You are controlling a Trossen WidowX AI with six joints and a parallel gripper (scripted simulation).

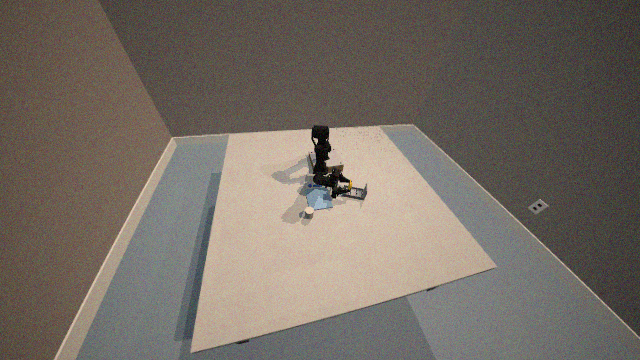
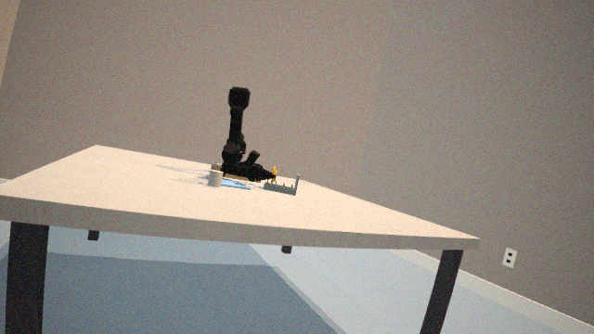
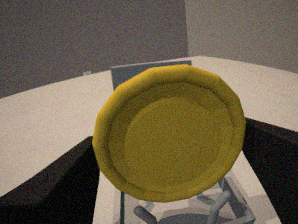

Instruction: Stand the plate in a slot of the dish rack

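The yellow plate is 10 mm to the right of my gripper tip. The rest, counted from my gripper tip: white cup: 280 mm to the right, 60 mm ahead, 30 mm below; grey dish rack: 30 mm below, 20 mm to the left, 20 mm ahead; blue utensil: 180 mm to the right, 120 mm behind, 50 mm below.
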